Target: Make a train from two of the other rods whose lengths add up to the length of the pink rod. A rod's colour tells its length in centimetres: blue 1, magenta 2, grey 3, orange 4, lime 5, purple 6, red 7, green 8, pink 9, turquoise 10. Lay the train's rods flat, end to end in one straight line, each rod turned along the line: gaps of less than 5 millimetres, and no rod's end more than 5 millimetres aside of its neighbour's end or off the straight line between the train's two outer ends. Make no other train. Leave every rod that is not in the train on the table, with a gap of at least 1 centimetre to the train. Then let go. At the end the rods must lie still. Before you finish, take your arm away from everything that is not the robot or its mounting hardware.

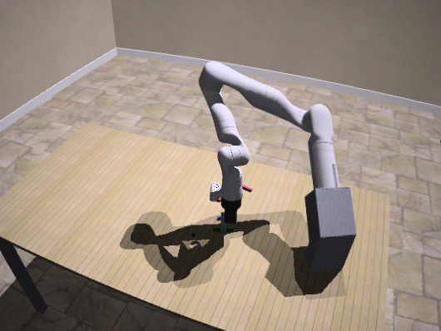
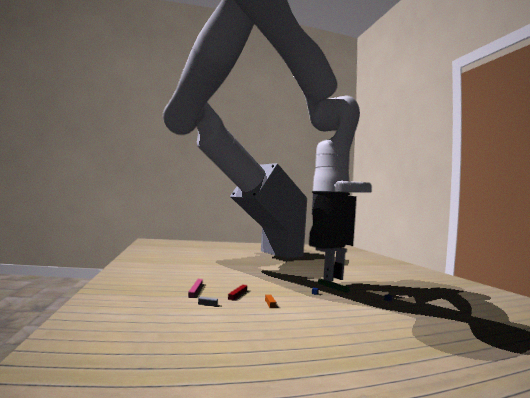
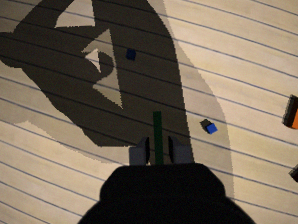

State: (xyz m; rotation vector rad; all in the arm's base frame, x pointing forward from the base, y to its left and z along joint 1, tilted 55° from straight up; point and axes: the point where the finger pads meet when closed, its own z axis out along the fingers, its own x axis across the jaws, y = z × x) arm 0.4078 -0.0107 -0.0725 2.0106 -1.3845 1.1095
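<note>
Right now my hand is 30 mm above the green rod. Also, from my hand: grey rod (270 mm to the right, 40 mm ahead, 30 mm below); then orange rod (170 mm to the right, 60 mm ahead, 30 mm below); then red rod (210 mm to the right, 30 mm below).
</note>
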